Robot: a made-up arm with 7 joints. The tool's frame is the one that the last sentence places. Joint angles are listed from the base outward.
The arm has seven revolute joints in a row. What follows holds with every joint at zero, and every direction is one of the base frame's. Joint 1 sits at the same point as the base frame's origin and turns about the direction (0.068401, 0.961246, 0.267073), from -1.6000 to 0.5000 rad. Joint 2 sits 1.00 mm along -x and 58.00 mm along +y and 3.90 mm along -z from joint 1 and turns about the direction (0.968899, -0.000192, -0.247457), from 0.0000 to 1.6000 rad. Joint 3 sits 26.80 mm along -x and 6.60 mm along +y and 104.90 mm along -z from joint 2 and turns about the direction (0.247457, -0.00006, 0.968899), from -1.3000 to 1.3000 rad. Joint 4 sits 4.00 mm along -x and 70.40 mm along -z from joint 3 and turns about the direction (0.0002, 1, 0.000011), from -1.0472 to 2.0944 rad. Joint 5 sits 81.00 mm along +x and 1.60 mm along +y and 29.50 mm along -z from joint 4 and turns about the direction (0.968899, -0.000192, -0.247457), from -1.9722 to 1.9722 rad. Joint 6 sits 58.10 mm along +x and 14.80 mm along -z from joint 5 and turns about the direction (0.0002, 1, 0.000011), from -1.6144 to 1.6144 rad. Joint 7 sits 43.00 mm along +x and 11.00 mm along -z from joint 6 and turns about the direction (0.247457, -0.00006, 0.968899), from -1.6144 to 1.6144 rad. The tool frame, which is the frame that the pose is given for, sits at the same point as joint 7; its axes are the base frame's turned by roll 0.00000, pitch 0.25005 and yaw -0.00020 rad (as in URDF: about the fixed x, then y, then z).
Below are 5 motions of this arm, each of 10 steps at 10 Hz.
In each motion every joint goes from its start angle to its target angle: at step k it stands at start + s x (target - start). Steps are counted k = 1, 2, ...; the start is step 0. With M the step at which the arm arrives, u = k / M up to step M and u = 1 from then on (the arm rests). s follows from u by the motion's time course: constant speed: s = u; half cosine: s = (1 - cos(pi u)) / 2; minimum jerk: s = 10 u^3 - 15 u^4 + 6 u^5.
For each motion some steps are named. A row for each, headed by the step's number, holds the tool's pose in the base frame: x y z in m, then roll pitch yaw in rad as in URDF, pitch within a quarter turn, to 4 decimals.
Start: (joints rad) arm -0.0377 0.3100 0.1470 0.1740 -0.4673 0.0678 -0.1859
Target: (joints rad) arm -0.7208 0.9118 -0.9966 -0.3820 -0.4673 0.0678 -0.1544
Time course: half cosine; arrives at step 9
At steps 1, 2, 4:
1: 0.1581 0.1527 -0.2362 -0.1826 0.3448 -0.0568
2: 0.1772 0.1376 -0.2213 -0.1399 0.2803 -0.1744
4: 0.2118 0.0832 -0.1753 0.0493 0.1427 -0.5631

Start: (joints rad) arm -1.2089 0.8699 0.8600 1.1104 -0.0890 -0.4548 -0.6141
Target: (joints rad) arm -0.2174 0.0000 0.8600 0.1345 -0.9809 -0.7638 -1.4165
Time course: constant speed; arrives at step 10
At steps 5, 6, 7, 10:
5: 0.2259 0.2680 -0.1254 0.1497 -0.8091 -0.1432
6: 0.2072 0.2588 -0.1463 0.1655 -0.8453 -0.1901
7: 0.1857 0.2493 -0.1649 0.1835 -0.8830 -0.2261
10: 0.1090 0.2191 -0.2029 0.2710 -0.9927 -0.2825

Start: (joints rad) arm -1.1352 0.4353 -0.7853 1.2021 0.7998 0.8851 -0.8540
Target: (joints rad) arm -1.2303 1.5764 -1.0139 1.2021 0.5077 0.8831 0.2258
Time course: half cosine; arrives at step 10
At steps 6, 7, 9, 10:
6: 0.2500 0.3244 -0.0236 2.0597 -0.2082 1.4226
7: 0.2163 0.3511 0.0110 2.0377 -0.4212 1.4853
9: 0.1650 0.3754 0.0554 2.0127 -0.6933 1.5855
10: 0.1575 0.3777 0.0613 2.0092 -0.7294 1.6009

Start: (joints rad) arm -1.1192 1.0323 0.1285 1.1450 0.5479 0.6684 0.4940
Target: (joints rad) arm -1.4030 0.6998 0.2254 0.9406 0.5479 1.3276 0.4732
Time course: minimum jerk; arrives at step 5
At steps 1, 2, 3, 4, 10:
1: 0.2609 0.3188 -0.0355 1.1318 -0.2122 1.4756
2: 0.2805 0.2939 -0.0309 1.0833 -0.1027 1.5240
3: 0.3033 0.2553 -0.0193 1.0421 0.0643 1.5665
4: 0.3156 0.2259 -0.0079 1.0303 0.1878 1.5818
10: 0.3178 0.2192 -0.0050 1.0295 0.2156 1.5839

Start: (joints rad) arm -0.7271 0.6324 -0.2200 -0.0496 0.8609 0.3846 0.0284
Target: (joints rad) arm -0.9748 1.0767 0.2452 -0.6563 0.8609 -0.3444 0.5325
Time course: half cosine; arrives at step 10
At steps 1, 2, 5, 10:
1: 0.2769 0.1000 -0.0568 1.4657 -0.3962 -0.0288
2: 0.2738 0.1022 -0.0395 1.5003 -0.5097 -0.0840
5: 0.2338 0.1049 0.0477 2.1436 -1.0233 -0.8078
10: 0.1511 0.0891 0.1065 -2.9619 -0.6299 -2.0558

